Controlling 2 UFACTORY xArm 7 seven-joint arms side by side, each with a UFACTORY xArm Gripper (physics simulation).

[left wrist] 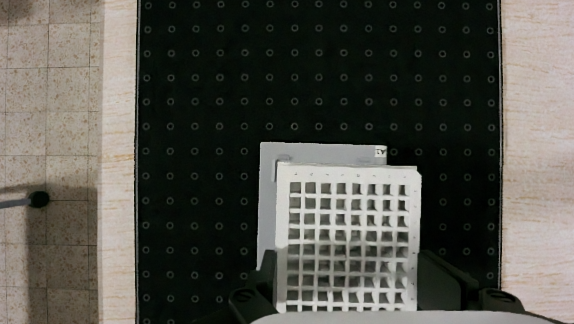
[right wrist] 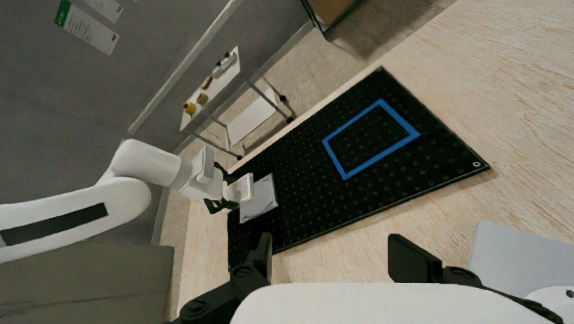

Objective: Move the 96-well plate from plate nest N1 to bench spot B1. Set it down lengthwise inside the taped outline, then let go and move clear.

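Places are measured from the left arm's base along level axes (x left, y back, z up), in centimetres.
Pixels of known places: left gripper, fingertip midpoint: (left wrist: 345,274) (right wrist: 236,193); right gripper, fingertip midpoint: (right wrist: 329,253).
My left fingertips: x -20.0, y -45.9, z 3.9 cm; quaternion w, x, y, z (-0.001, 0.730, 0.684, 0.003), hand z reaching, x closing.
Note:
Behind a point stands the place of what it marks.
The white 96-well plate (left wrist: 348,227) @[x -22.9, y -45.7, z 4.3 cm] (right wrist: 242,189) @[x -23.0, y -45.5, z 4.1 cm] is held level above the grey plate nest (left wrist: 267,210) @[x -22.5, y -51.2, z -4.1 cm] (right wrist: 265,192) @[x -25.0, y -45.8, z -4.1 cm], offset to one side of it in the left wrist view. My left gripper (left wrist: 345,274) @[x -20.0, y -45.9, z 3.9 cm] (right wrist: 236,193) @[x -20.0, y -45.9, z 3.9 cm] is shut on the plate, one finger at each long side. The blue taped outline (right wrist: 378,152) @[x -60.0, y -37.6, z -5.3 cm] lies on the black board in the right wrist view, with no plate inside it. My right gripper (right wrist: 329,253) @[x -51.6, y -16.3, z 24.9 cm] is open and empty, high above the bench.
The black perforated board (left wrist: 200,90) @[x -34.7, y -57.4, z -5.3 cm] (right wrist: 300,220) @[x -33.9, y -32.0, z -5.3 cm] lies on the pale wooden bench (left wrist: 537,150) @[x -26.6, y -22.0, z -6.6 cm] (right wrist: 525,90) @[x -86.0, y -33.8, z -6.6 cm]. A wheeled cart (right wrist: 215,92) with small items stands beyond the bench. A light grey panel (right wrist: 520,260) @[x -65.1, y -11.6, z -0.8 cm] shows at the lower right of the right wrist view.

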